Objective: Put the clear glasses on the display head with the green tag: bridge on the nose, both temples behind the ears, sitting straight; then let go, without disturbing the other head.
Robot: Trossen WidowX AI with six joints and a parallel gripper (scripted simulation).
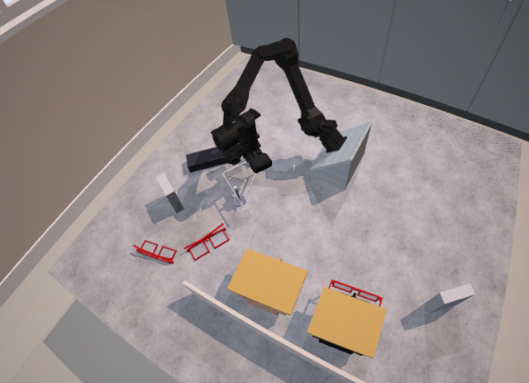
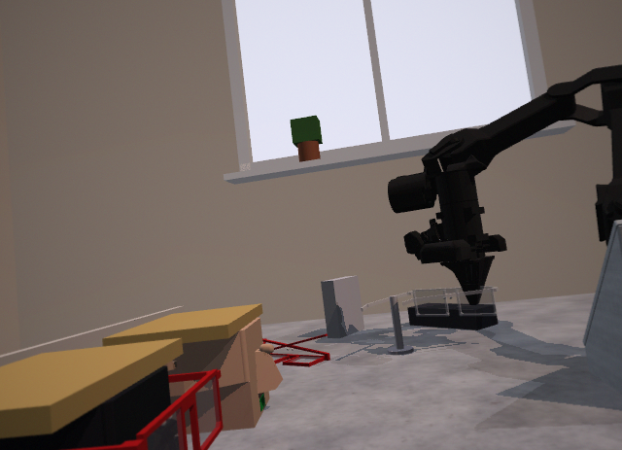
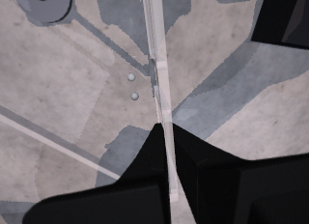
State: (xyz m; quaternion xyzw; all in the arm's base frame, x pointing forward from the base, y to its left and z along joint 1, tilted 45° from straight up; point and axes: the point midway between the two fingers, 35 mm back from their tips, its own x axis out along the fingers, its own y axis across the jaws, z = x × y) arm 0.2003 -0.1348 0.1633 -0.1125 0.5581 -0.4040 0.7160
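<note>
Now: gripper tip 120 mm short of the post, 30 mm above it and 20 mm to the right of it. From my gripper tip the other things lie so: black box: 180 mm to the right, 40 mm below, 40 mm ahead; tan-topped head: 290 mm ahead, 270 mm to the left; low board: 420 mm ahead, 400 mm to the left.
</note>
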